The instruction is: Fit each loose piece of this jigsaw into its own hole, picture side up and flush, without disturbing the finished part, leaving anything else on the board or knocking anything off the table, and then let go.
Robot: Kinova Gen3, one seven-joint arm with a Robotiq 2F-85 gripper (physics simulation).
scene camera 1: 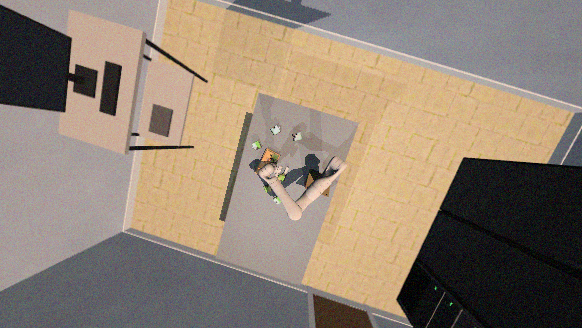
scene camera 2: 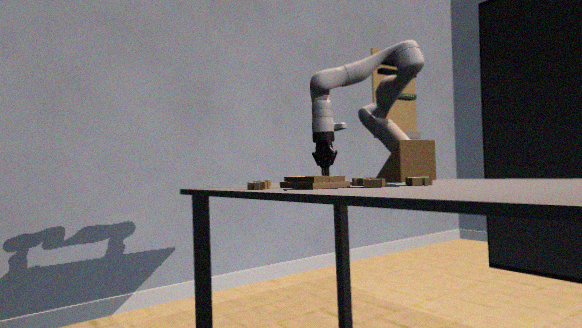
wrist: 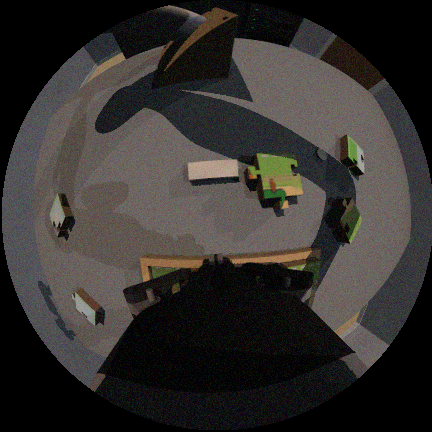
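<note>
My gripper [scene camera 2: 325,172] [wrist: 215,261] is shut and empty, pointing down with its tips low at the framed jigsaw board [scene camera 1: 270,152] [scene camera 2: 315,185] [wrist: 175,261]. The gripper hides most of the board in the wrist view; whether the tips touch it is unclear. A green-and-tan piece [scene camera 1: 281,177] [wrist: 277,172] lies picture side up beyond the board's near rim. Two green pieces [wrist: 353,154] [wrist: 351,222] lie at the right in the wrist view, and two pale pieces [wrist: 61,215] [wrist: 88,306] at the left. Another green piece [scene camera 1: 256,145] lies beside the board in scene camera 1.
A pale oblong block [wrist: 212,170] lies left of the green-and-tan piece, and a small grey disc [wrist: 322,154] lies to its right. The arm's brown wedge-shaped base [scene camera 2: 417,160] [wrist: 205,57] stands on the grey table [scene camera 1: 265,250]. A table edge [scene camera 2: 225,194] runs near the board.
</note>
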